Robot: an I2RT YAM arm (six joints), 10 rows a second.
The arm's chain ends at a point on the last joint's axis. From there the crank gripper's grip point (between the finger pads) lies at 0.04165 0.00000 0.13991 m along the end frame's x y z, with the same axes.
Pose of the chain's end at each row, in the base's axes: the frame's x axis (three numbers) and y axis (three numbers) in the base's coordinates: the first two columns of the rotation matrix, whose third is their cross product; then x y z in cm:
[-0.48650, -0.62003, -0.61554, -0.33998, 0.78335, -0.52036, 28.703, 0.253, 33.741]
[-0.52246, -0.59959, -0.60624, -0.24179, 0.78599, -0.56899, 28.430, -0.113, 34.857]
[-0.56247, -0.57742, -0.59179, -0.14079, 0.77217, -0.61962, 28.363, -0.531, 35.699]
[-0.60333, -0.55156, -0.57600, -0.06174, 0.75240, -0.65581, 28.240, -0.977, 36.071]
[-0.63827, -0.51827, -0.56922, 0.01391, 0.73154, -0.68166, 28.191, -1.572, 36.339]
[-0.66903, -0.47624, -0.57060, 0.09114, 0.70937, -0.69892, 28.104, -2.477, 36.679]
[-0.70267, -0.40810, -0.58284, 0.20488, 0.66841, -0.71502, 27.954, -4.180, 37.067]
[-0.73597, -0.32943, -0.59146, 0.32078, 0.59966, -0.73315, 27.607, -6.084, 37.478]
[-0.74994, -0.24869, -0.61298, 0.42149, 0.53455, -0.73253, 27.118, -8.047, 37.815]
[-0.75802, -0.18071, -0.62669, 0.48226, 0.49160, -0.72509, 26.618, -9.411, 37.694]
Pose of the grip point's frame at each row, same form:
[-0.48650, -0.62003, -0.61554, -0.33998, 0.78335, -0.52036, 37.937, -2.943, 22.896]
[-0.52246, -0.59959, -0.60624, -0.24179, 0.78599, -0.56899, 37.694, -4.719, 24.558]
[-0.56247, -0.57742, -0.59179, -0.14079, 0.77217, -0.61962, 37.419, -6.646, 26.020]
[-0.60333, -0.55156, -0.57600, -0.06174, 0.75240, -0.65581, 36.851, -8.313, 26.844]
[-0.63827, -0.51827, -0.56922, 0.01391, 0.73154, -0.68166, 36.301, -9.929, 27.536]
[-0.66903, -0.47624, -0.57060, 0.09114, 0.70937, -0.69892, 35.638, -11.730, 28.270]
[-0.70267, -0.40810, -0.58284, 0.20488, 0.66841, -0.71502, 34.561, -14.580, 29.238]
[-0.73597, -0.32943, -0.59146, 0.32078, 0.59966, -0.73315, 32.883, -17.660, 30.318]
[-0.74994, -0.24869, -0.61298, 0.42149, 0.53455, -0.73253, 31.128, -20.384, 31.120]
[-0.75802, -0.18071, -0.62669, 0.48226, 0.49160, -0.72509, 29.604, -22.082, 31.089]

